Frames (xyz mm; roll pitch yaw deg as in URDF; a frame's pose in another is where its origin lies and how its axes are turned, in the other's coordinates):
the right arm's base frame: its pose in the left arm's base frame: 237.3 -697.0 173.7 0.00 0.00 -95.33
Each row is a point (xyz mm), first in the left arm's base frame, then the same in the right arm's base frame.
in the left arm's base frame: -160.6 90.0 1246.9
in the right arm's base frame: -746.6 -469.3 1073.2
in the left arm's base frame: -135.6 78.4 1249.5
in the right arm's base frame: -737.4 -443.3 1075.8
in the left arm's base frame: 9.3 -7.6 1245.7
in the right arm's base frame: -665.2 -291.1 1072.0
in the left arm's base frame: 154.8 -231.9 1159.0
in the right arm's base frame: -455.4 -125.3 985.3
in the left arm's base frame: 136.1 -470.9 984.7
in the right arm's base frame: -215.7 -121.8 811.0
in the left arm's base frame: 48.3 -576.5 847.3
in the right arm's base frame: -102.4 -199.4 673.6
